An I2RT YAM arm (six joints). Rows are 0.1 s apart.
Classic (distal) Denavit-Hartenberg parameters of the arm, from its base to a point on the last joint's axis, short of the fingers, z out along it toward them. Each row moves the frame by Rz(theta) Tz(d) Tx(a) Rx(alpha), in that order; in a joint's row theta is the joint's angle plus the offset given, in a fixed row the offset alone. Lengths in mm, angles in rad.
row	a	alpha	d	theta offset
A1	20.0	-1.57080	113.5	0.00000
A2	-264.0	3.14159	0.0	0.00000
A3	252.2	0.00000	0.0	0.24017
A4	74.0	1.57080	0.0	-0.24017
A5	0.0	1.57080	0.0	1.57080
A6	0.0	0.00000	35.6	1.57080
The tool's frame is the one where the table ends.
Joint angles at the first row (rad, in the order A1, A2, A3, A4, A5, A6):
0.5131, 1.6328, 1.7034, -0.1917, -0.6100, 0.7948
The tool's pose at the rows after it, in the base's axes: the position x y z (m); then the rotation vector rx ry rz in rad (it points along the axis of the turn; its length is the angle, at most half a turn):
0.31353, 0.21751, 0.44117, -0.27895, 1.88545, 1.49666
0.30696, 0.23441, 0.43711, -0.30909, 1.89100, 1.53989
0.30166, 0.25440, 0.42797, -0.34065, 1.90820, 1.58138
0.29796, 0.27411, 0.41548, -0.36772, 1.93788, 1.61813
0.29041, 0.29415, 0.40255, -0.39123, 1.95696, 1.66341
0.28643, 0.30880, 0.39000, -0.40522, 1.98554, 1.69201
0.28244, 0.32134, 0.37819, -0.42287, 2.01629, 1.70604
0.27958, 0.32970, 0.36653, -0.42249, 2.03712, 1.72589
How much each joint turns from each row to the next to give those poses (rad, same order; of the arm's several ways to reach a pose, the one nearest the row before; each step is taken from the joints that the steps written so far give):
0.0394, 0.0052, -0.0040, 0.0267, -0.0064, 0.0229
0.0464, 0.0121, -0.0067, 0.0258, 0.0011, 0.0189
0.0497, 0.0235, -0.0101, 0.0297, 0.0017, 0.0167
0.0444, 0.0310, -0.0095, 0.0253, -0.0016, 0.0160
0.0493, 0.0239, -0.0243, 0.0474, 0.0031, 0.0265
0.0320, 0.0254, -0.0148, 0.0268, -0.0015, 0.0183
0.0275, 0.0234, -0.0102, 0.0126, 0.0000, 0.0059
0.0182, 0.0152, -0.0250, 0.0330, 0.0000, 0.0190

